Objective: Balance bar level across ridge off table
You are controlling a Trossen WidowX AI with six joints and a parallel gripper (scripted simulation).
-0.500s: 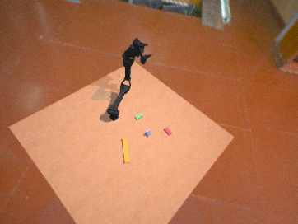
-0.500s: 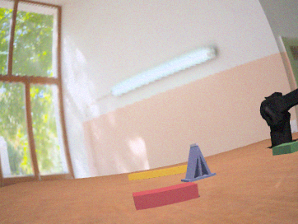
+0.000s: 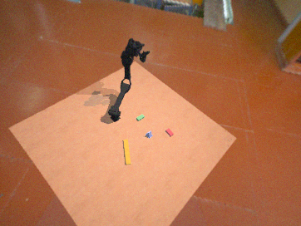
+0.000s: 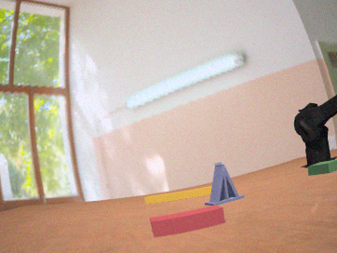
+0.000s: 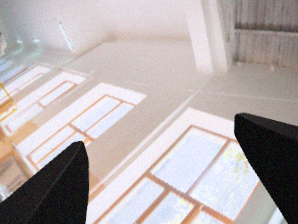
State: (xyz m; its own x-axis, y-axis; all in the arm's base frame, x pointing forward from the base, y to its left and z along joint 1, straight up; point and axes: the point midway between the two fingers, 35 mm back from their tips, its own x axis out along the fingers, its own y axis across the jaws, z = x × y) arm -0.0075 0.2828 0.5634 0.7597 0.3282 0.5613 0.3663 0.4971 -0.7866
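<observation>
Now: gripper tip 280 mm short of the yellow bar, 430 mm to the left of it and 570 mm above it. From my gripper tip the other things lie so: green block 130 mm ahead, 130 mm to the right, 570 mm below; then red block 400 mm ahead, 50 mm to the right, 570 mm below.
</observation>
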